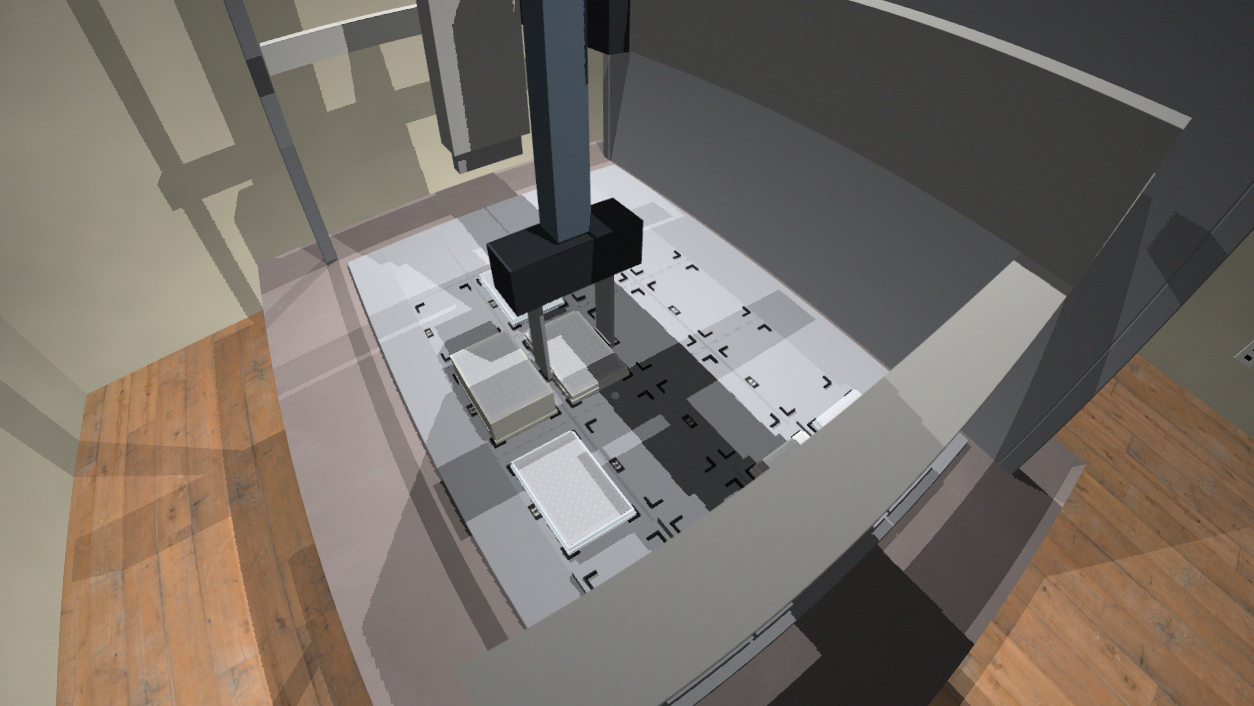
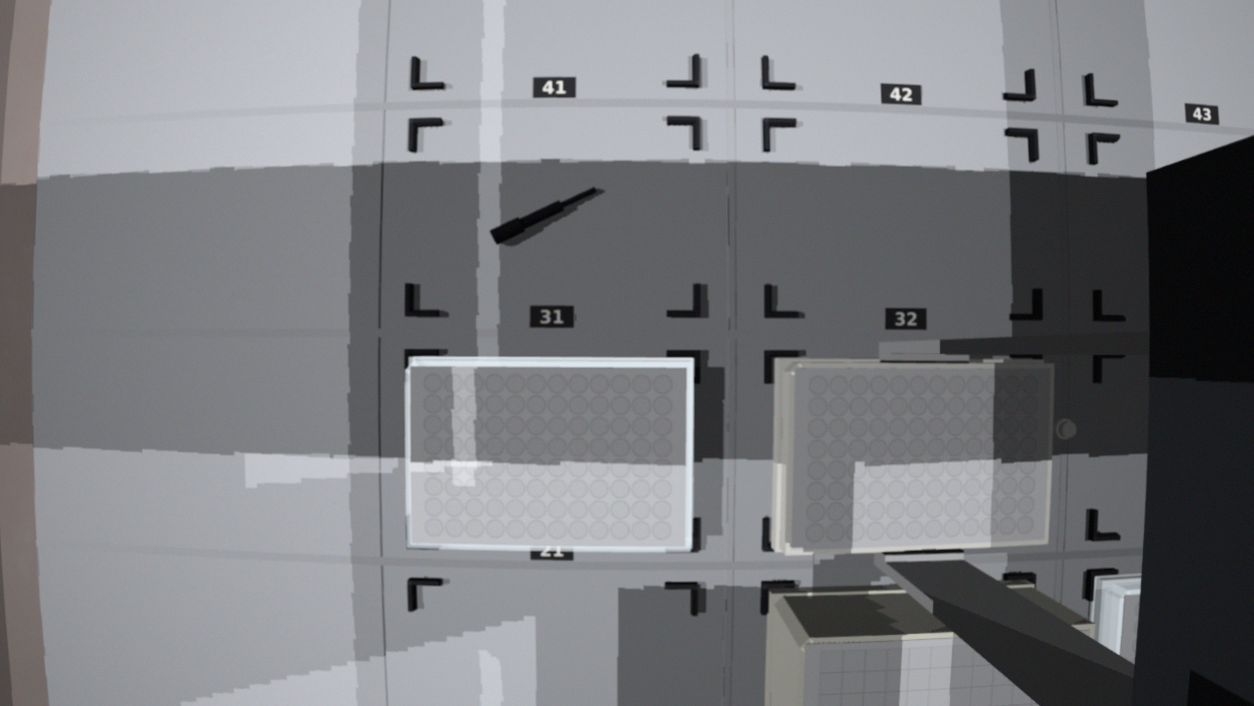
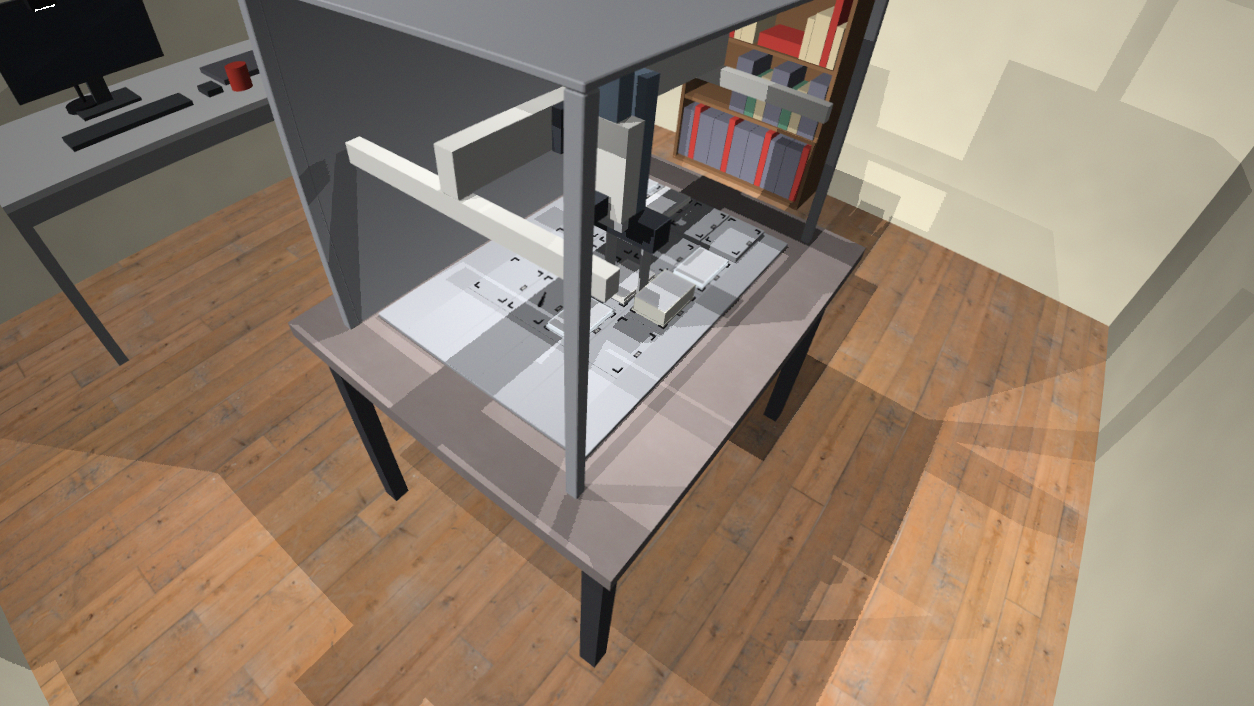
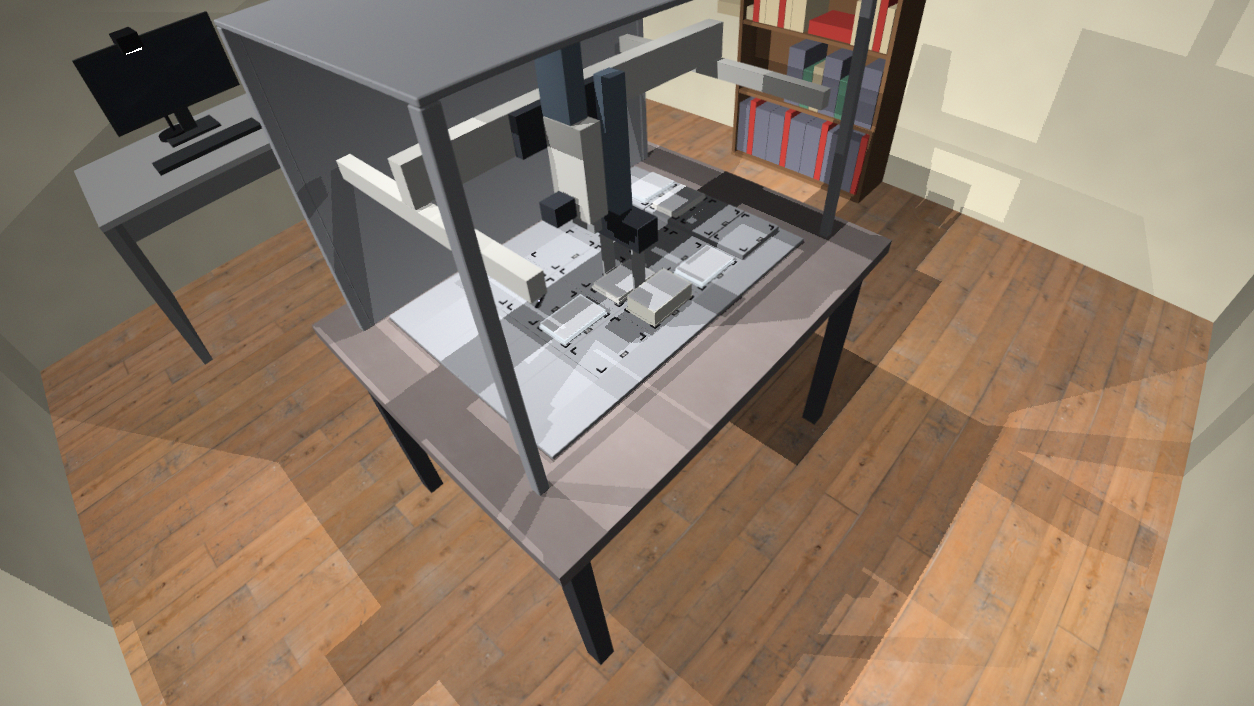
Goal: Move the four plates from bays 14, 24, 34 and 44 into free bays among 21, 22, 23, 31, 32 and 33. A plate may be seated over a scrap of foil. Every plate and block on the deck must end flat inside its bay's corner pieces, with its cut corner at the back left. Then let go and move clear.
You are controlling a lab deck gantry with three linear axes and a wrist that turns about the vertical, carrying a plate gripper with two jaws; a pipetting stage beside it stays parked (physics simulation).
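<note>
My gripper (image 2: 915, 454), (image 1: 574, 354), (image 3: 625, 280), (image 4: 624, 280). Tall cream block (image 1: 510, 396), (image 3: 666, 295), (image 4: 657, 298). Black pen-like tool (image 2: 516, 226); image 1 does not show it, hidden by my gripper. Bay 41 (image 1: 657, 254).
</note>
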